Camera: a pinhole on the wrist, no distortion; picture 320 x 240 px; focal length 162.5 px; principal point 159.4 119.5 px. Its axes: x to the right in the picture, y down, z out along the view. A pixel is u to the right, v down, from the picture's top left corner.
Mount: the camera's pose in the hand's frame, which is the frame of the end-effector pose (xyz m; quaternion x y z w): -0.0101 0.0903 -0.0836 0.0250 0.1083 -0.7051 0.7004
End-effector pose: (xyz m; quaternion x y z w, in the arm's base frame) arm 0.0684 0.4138 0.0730 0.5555 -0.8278 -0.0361 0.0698
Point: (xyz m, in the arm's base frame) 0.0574 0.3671 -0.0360
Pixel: 215.0 138.7
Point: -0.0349 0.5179 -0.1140
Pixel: 116.8 61.6
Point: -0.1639 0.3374 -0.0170
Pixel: 64.7 224.9
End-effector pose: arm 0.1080 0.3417 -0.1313 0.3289 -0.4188 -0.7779 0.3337
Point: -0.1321 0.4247 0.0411
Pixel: 142.9 116.6
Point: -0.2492 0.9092 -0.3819
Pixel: 307.2 52.4
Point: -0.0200 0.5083 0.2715
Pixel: 57.9 35.6
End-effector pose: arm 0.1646 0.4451 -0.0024 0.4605 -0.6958 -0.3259 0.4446
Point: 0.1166 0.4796 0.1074
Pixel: 58.6 142.8
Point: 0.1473 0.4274 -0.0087
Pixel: 261.0 140.0
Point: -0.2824 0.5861 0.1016
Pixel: 44.2 95.5
